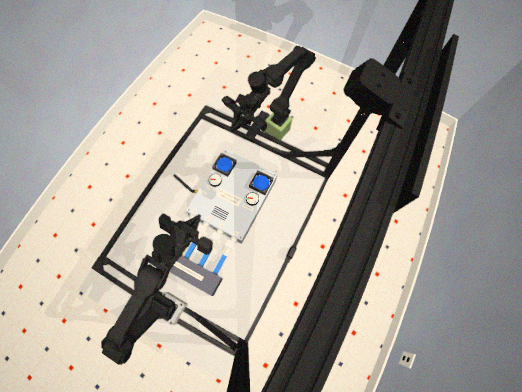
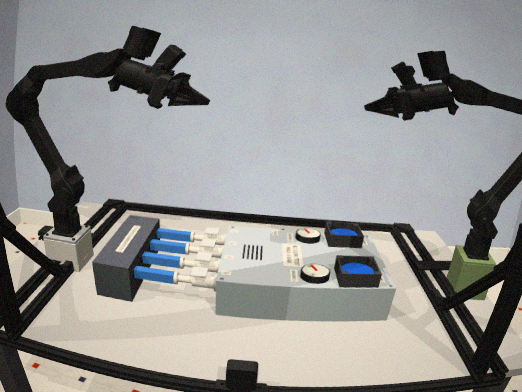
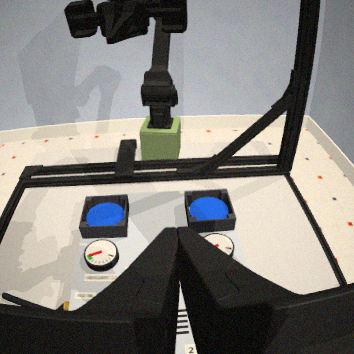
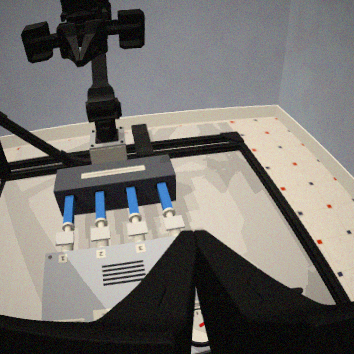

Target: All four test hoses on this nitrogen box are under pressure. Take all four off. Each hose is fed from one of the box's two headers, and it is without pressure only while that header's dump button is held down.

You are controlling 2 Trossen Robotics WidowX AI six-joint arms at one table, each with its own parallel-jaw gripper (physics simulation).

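Places are measured from the left arm's base along level axes (x left, y back, z up), in metres.
Pixels of known places: left gripper, fingertip midpoint: (image 1: 200, 215) (image 2: 209, 102) (image 3: 176, 238) (image 4: 79, 63); right gripper, fingertip midpoint: (image 1: 230, 132) (image 2: 364, 108) (image 3: 108, 40) (image 4: 192, 241); left arm's base, link origin: (image 1: 167, 308) (image 2: 67, 230) (image 4: 106, 136); right arm's base, link origin: (image 1: 279, 119) (image 2: 475, 254) (image 3: 160, 123).
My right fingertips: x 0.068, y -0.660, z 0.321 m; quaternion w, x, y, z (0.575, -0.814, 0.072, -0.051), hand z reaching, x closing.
Observation:
Ahead of a thing's pixels: the offset from my right fingertips to its middle. "pt": to the spot under its first point.
The pale grey nitrogen box (image 1: 240, 220) (image 2: 300, 302) (image 4: 65, 290) lies mid-table. Its blue dump buttons (image 1: 224, 164) (image 1: 261, 182) (image 2: 357, 269) (image 2: 344, 232) (image 3: 105, 214) (image 3: 209, 208) sit in black square guards, untouched. Blue test hoses (image 1: 220, 264) (image 2: 155, 274) (image 2: 162, 260) (image 2: 169, 247) (image 2: 174, 235) (image 4: 68, 210) (image 4: 100, 205) (image 4: 132, 201) (image 4: 165, 196) with white couplings stand in a row at the box's end. My left gripper (image 1: 198, 218) (image 2: 209, 101) (image 3: 176, 238) is shut, empty, high above the hose end. My right gripper (image 2: 366, 106) (image 4: 192, 241) is shut, empty, high beyond the button end.
A dark block (image 1: 212, 286) (image 2: 115, 280) (image 4: 165, 170) stands at the hoses' far ends. Round gauges (image 1: 215, 180) (image 2: 315, 272) (image 3: 101, 254) with red needles sit beside the buttons. A black frame {pt dz -0.385, dx +0.323, dy +0.259 m} (image 1: 150, 189) (image 2: 260, 216) surrounds the work area. A thin black line {pt dz -0.387, dx +0.191, dy +0.150 m} (image 1: 184, 183) leaves the box's side.

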